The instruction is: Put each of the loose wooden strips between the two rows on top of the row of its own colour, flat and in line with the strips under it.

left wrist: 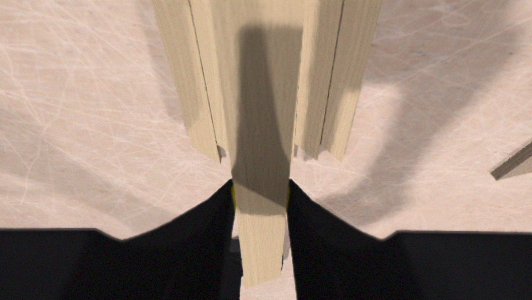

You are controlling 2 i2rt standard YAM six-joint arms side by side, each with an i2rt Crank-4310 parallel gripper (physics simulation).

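Frame: origin at the left arm's base, x ahead, y left, z up, level; metres.
Where they show: left gripper, fingertip midpoint: (261, 183).
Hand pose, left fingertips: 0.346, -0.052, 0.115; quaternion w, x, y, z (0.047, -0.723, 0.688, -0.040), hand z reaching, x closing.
After its pixels a point has its place, as x, y, z.
A pale yellow wooden strip (262, 250) @(0.292, -0.055, 0.126) runs lengthwise up the middle of the left wrist view. My left gripper (261, 183) @(0.346, -0.052, 0.115) is shut on it, one black finger against each side, near the strip's near end. Under and beside it lies the row of pale strips (182, 75) @(0.343, 0.022, -0.010), showing on both sides of the held strip and roughly parallel to it. The held strip's near end sticks out past the near ends of the row. Whether it touches the row cannot be told. My right gripper does not show in the left wrist view.
The end of a darker brown strip (517, 159) @(0.257, -0.349, -0.016) shows at the right edge, lying slanted on the pinkish, scratched table top (75, 75) @(0.329, 0.127, -0.023). Shadows fall across the table right of the row and across the held strip.
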